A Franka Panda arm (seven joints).
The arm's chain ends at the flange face. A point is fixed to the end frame.
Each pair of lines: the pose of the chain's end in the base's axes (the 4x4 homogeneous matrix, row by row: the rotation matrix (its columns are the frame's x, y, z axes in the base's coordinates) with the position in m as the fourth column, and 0 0 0 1 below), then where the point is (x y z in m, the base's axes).
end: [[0.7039 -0.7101 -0.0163 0.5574], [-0.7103 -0.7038 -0.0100 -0.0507], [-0.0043 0.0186 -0.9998 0.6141], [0 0 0 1]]
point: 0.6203 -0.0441 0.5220
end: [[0.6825 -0.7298 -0.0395 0.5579], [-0.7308 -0.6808 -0.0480 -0.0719], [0.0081 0.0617 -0.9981 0.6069], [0 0 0 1]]
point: 0.6188 -0.0708 0.5133
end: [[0.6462 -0.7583 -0.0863 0.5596], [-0.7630 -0.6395 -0.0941 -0.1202], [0.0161 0.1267 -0.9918 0.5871], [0 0 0 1]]
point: 0.6163 -0.1267 0.4910
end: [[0.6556 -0.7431 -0.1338 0.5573], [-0.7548 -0.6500 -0.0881 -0.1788], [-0.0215 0.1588 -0.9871 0.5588], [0 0 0 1]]
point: 0.6092 -0.1839 0.4600
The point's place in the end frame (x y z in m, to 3 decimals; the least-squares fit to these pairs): 0.040 -0.051 0.091
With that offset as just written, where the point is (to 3 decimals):
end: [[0.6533 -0.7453 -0.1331 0.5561], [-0.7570 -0.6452 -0.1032 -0.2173], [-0.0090 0.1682 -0.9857 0.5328], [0 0 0 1]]
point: 0.608 -0.224 0.434
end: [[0.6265 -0.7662 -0.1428 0.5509], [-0.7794 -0.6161 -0.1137 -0.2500], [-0.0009 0.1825 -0.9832 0.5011], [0 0 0 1]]
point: 0.602 -0.260 0.402
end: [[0.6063 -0.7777 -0.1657 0.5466], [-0.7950 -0.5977 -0.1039 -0.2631], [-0.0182 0.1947 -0.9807 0.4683], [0 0 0 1]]
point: 0.595 -0.274 0.368
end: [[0.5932 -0.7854 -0.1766 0.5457], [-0.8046 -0.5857 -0.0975 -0.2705], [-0.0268 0.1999 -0.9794 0.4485], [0 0 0 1]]
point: 0.593 -0.282 0.348
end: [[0.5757 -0.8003 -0.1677 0.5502], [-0.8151 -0.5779 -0.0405 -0.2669], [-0.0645 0.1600 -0.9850 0.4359], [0 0 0 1]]
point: 0.599 -0.274 0.336
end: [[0.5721 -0.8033 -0.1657 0.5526], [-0.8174 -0.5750 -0.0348 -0.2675], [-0.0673 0.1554 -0.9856 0.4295], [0 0 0 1]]
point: 0.601 -0.274 0.329
